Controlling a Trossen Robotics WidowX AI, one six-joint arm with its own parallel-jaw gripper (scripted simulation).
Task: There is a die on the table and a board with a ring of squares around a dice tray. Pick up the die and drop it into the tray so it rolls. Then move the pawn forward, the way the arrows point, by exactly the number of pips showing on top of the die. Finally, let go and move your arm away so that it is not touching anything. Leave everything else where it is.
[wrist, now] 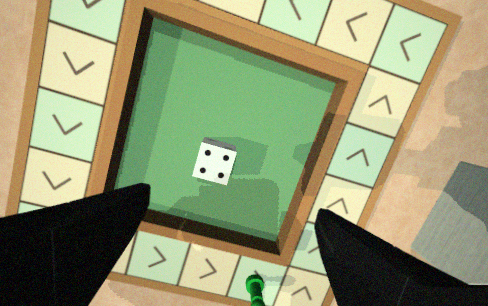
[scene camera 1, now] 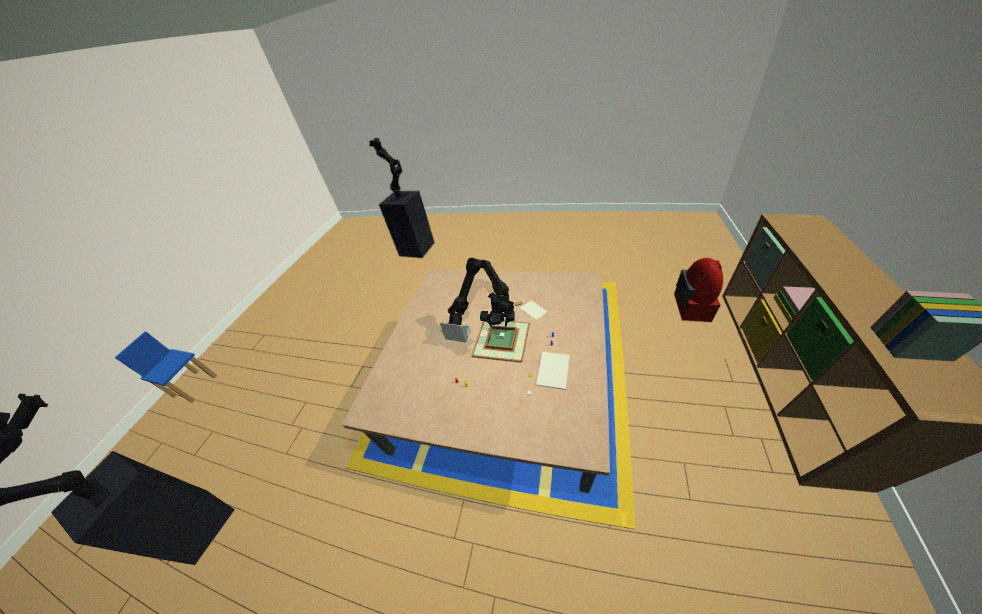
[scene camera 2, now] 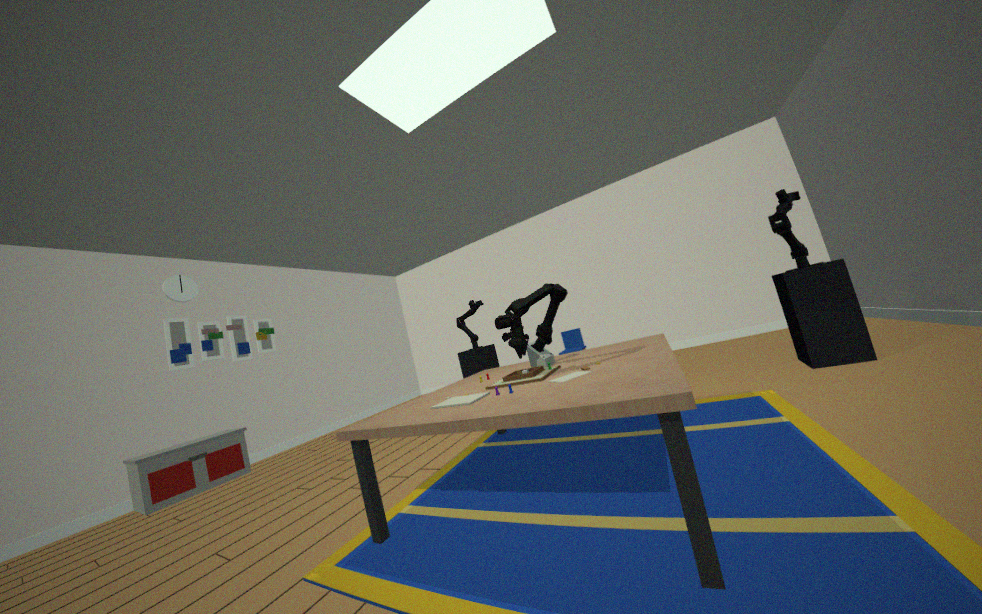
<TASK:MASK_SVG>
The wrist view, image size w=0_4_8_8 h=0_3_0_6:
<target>gripper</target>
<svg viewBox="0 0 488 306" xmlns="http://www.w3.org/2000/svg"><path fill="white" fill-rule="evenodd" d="M318 209L314 231L319 254L321 255L337 306L488 306L488 285L468 285L468 283L409 255L409 253L355 225L355 223L329 209ZM151 185L137 183L82 197L82 199L0 218L0 306L89 306L94 295L97 294L110 274L111 269L116 265L134 237L150 205Z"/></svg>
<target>white die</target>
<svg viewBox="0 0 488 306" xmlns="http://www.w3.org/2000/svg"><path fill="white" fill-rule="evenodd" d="M204 137L192 176L227 185L237 153L236 146Z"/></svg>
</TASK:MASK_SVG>
